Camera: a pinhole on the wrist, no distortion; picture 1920 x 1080 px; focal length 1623.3 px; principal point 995.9 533.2 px. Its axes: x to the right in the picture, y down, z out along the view. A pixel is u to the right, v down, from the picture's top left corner.
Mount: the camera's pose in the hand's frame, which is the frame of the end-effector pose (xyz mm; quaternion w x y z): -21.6 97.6 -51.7 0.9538 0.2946 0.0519 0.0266
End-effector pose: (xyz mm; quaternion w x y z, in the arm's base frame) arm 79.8 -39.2 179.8 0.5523 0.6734 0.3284 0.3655
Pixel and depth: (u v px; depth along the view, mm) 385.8 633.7 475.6
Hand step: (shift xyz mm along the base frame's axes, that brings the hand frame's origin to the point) 235.4 -281.8 -220.3
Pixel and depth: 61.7 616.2 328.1
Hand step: 115.5 -252.5 -138.1
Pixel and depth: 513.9 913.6 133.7
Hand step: 45.4 -87.0 29.0
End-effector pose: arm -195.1 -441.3 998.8 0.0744 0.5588 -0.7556 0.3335
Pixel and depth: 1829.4 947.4 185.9
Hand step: -39.2 -138.5 -63.5
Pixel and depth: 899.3 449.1 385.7
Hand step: 188.5 -171.1 -138.4
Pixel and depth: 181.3 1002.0 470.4
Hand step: 251.7 -101.3 -399.1
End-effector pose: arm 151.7 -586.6 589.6 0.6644 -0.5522 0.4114 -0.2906
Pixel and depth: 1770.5 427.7 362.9
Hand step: 291.9 -78.2 75.6
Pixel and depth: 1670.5 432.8 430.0
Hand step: 347.1 -71.9 113.8
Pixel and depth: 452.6 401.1 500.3
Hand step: 255.4 231.4 270.5
